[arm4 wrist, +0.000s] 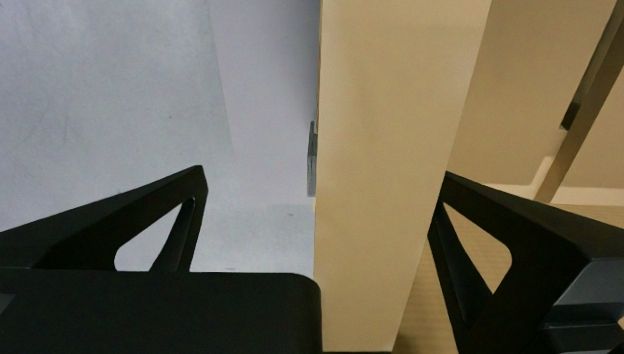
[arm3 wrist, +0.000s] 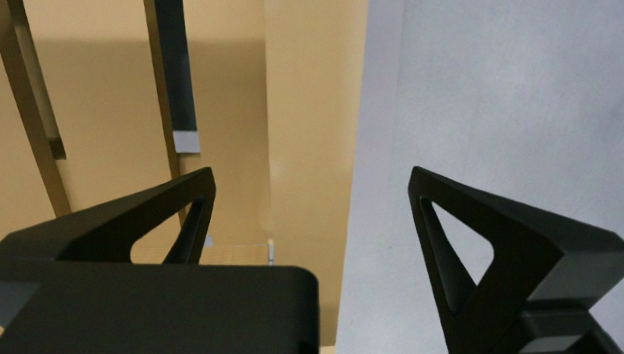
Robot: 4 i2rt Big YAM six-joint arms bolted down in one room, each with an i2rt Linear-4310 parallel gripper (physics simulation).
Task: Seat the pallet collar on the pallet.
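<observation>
The wooden pallet collar shows as a long side board, seen from above, with part of its end board lower down. Slats of the pallet show inside the collar. Arm3's gripper is open, with one fingertip over the slatted side of the board and the other over the outer side. Arm4's gripper is open over the side board, its right fingertip close to the board's inner edge in the view. The seam between collar and pallet is mostly hidden. Arm1's and arm2's grippers do not show.
A pale lilac-grey strip runs along the outside of the side board, beside the grey floor. A grey metal piece sits at the board's outer edge. Dark gaps part the slats.
</observation>
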